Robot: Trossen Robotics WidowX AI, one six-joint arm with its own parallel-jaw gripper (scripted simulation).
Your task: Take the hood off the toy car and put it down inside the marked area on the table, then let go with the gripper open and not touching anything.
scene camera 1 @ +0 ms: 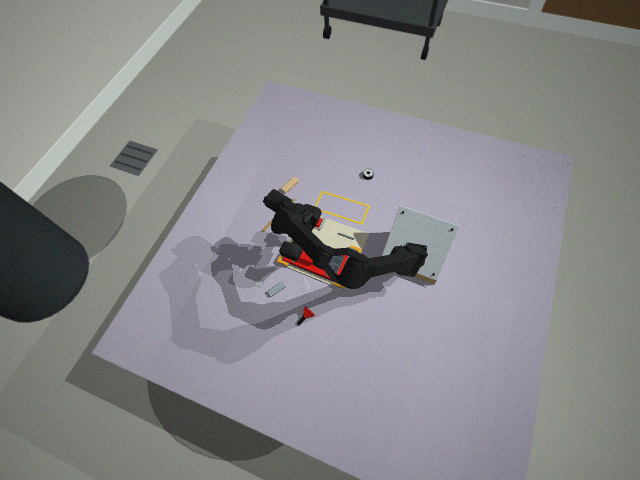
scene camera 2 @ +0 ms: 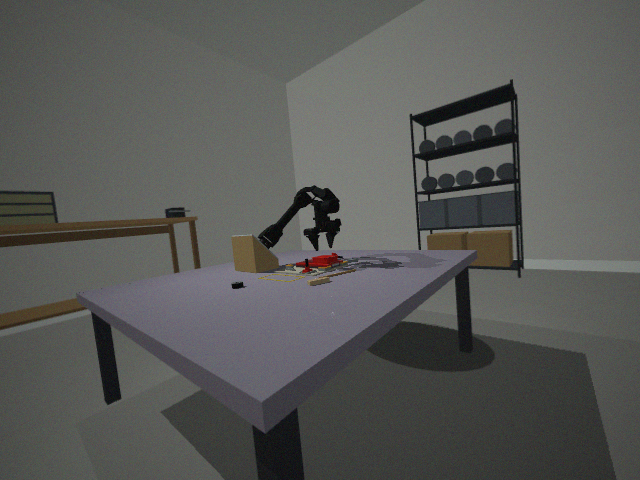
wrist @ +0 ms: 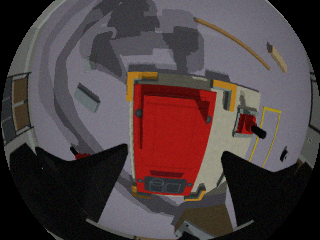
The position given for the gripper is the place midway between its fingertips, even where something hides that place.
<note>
The gripper (scene camera 2: pixel 324 249) is open and holds nothing. Also in view: a red panel (wrist: pixel 173 126).
The gripper is seen too in the wrist view (wrist: pixel 177 154).
</note>
